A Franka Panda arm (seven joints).
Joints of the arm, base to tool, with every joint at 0 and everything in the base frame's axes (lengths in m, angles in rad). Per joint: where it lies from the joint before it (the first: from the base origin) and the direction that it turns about. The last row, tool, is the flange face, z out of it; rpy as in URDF.
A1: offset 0 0 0.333 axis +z
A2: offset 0 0 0 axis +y
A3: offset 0 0 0.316 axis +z
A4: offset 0.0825 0 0 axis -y
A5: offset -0.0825 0 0.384 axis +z
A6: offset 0 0 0 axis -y
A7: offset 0.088 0 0 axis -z
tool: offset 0 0 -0.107 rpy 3.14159 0 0
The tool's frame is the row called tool.
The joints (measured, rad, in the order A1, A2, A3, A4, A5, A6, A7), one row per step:
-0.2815 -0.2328 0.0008 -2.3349 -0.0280 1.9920 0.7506
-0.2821 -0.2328 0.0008 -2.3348 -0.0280 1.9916 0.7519
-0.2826 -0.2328 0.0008 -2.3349 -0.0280 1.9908 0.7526
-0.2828 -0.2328 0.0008 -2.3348 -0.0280 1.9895 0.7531
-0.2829 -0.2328 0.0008 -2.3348 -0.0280 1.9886 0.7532
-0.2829 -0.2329 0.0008 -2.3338 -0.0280 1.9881 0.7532
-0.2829 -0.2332 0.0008 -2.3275 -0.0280 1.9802 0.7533
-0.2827 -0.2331 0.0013 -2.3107 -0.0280 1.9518 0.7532
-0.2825 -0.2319 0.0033 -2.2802 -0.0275 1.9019 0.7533
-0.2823 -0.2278 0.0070 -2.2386 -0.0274 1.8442 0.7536
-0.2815 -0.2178 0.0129 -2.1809 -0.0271 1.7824 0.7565
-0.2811 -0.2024 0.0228 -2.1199 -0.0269 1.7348 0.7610
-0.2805 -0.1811 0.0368 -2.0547 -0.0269 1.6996 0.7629
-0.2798 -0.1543 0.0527 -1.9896 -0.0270 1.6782 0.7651
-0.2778 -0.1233 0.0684 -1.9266 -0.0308 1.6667 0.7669
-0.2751 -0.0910 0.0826 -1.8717 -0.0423 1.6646 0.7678
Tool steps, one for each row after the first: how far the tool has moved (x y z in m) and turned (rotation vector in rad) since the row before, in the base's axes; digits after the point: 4 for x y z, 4 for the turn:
-0.0001 -0.0003 0.0000 -0.0001 0.0003 -0.0019
-0.0002 -0.0002 -0.0001 0.0002 0.0009 -0.0012
-0.0001 -0.0001 -0.0001 0.0003 0.0012 -0.0007
-0.0001 0.0000 -0.0001 0.0002 0.0009 -0.0002
0.0002 0.0000 0.0005 -0.0002 -0.0006 0.0000
0.0005 -0.0002 0.0024 0.0002 0.0013 -0.0003
0.0007 0.0000 0.0054 0.0028 0.0114 0.0001
0.0014 0.0005 0.0096 0.0050 0.0200 0.0006
0.0029 0.0009 0.0128 0.0041 0.0198 0.0020
0.0060 0.0015 0.0173 0.0017 0.0141 0.0020
0.0087 0.0028 0.0173 -0.0023 0.0026 0.0044
0.0115 0.0045 0.0172 -0.0048 -0.0078 0.0117
0.0135 0.0054 0.0154 -0.0060 -0.0159 0.0140
0.0146 0.0057 0.0128 -0.0087 -0.0191 0.0168
0.0142 0.0048 0.0089 -0.0143 -0.0180 0.0188

